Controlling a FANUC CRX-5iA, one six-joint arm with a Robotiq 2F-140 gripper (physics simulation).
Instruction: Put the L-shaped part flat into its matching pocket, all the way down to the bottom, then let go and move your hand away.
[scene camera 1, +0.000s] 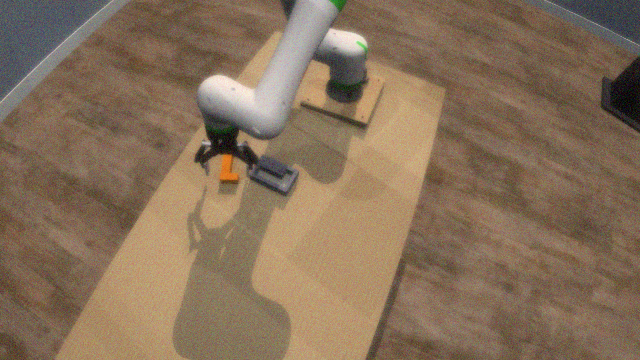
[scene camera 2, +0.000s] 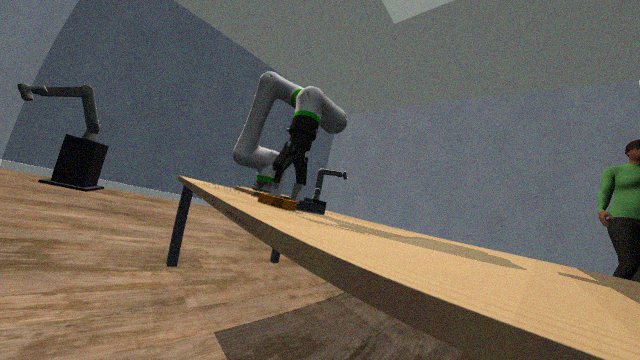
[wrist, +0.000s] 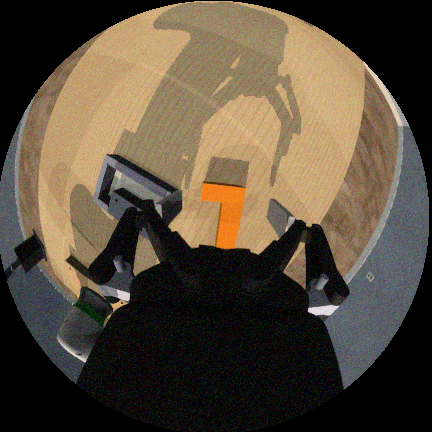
Observation:
The gripper (scene camera 2: 285, 199) is open and touches a grey pocket block (scene camera 1: 279, 177). On the table rests an orange L-shaped part (wrist: 230, 196).
The gripper also shows in scene camera 1 (scene camera 1: 228, 173) and in the wrist view (wrist: 225, 203). The grey pocket block also shows in the wrist view (wrist: 120, 184).

